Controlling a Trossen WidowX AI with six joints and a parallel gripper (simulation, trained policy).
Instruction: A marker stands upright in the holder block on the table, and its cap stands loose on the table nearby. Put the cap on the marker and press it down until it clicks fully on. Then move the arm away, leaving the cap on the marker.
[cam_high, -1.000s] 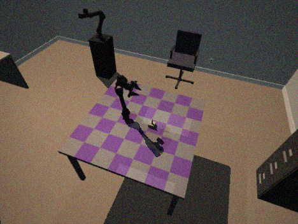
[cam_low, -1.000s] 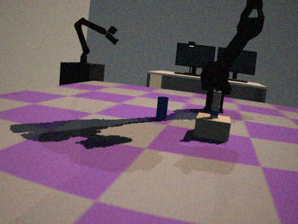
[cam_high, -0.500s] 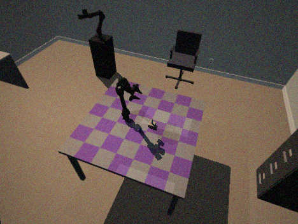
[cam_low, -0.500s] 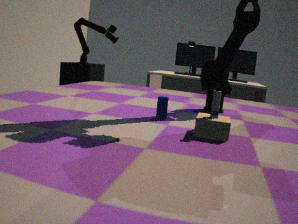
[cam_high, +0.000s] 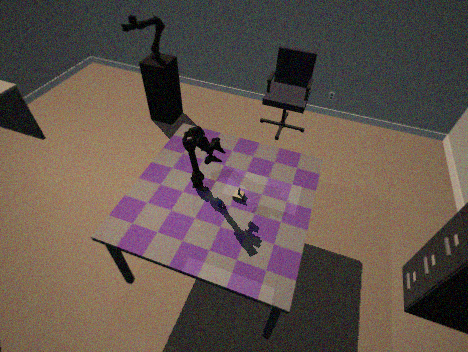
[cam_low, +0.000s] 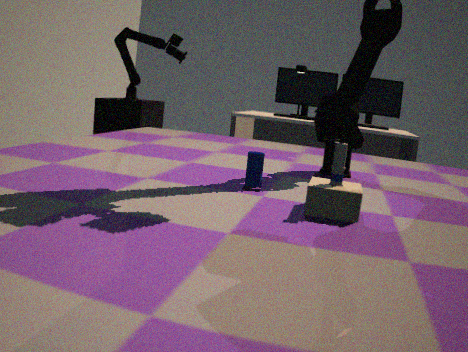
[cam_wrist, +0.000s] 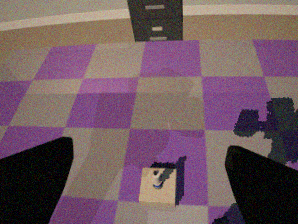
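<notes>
My gripper tip is 360 mm above the blue cap, 100 mm to the left of it and 10 mm short of it. Round my gripper tip: holder block 370 mm below, 110 mm ahead, 30 mm to the left.
</notes>
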